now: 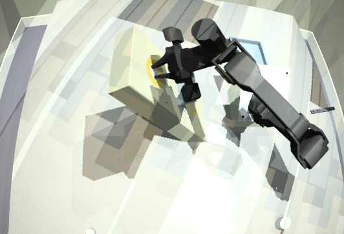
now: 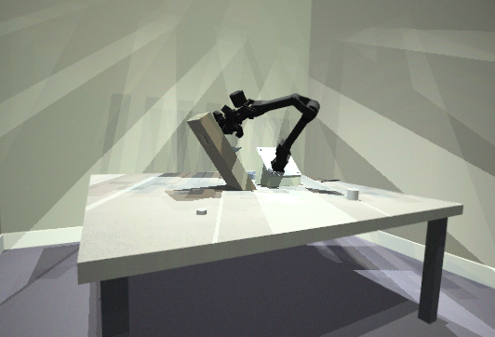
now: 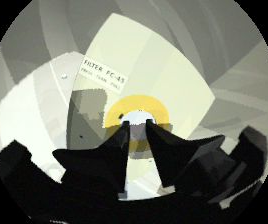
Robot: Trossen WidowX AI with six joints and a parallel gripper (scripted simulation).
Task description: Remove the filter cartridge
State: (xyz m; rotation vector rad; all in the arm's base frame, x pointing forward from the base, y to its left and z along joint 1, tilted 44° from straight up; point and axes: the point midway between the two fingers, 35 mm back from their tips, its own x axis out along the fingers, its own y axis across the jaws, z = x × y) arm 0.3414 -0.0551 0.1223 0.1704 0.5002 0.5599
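My gripper tip is 1 cm short of the round filter cartridge and 1 cm above it. Also, from my gripper tip: tray (36 cm behind, 33 cm to the right, 24 cm below); cream service panel (8 cm below, 4 cm behind, 1 cm to the right).
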